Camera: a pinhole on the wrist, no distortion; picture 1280 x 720 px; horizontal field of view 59.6 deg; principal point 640.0 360.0 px. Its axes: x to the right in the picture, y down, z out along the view. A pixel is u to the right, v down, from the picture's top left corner.
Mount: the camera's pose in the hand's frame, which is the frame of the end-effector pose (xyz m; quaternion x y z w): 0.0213 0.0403 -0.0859 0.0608 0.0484 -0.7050 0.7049
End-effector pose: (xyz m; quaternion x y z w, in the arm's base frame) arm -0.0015 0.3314 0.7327 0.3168 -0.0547 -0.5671 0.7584
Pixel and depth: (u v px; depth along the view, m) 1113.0 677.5 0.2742
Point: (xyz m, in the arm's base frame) -0.1392 0.1581 0.7769
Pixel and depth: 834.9 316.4 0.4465
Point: -0.2415 0.1749 0.9486
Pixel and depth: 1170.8 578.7 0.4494
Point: -0.3084 0.0663 0.8337
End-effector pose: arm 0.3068 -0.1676 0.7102 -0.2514 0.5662 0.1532 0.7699
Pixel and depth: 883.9 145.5 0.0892
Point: 0.3029 -0.1623 0.7059
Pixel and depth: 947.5 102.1 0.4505
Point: 0.6263 -0.0987 0.9069
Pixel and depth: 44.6 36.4 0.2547
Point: 0.3659 0.0509 0.7785
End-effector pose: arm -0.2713 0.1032 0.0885 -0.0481 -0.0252 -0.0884 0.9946
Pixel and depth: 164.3 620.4 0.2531
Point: -0.1852 0.2138 0.2638
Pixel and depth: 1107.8 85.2 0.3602
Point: -0.3829 -0.0202 0.3429
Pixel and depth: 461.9 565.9 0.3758
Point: -0.1937 0.1589 0.3837
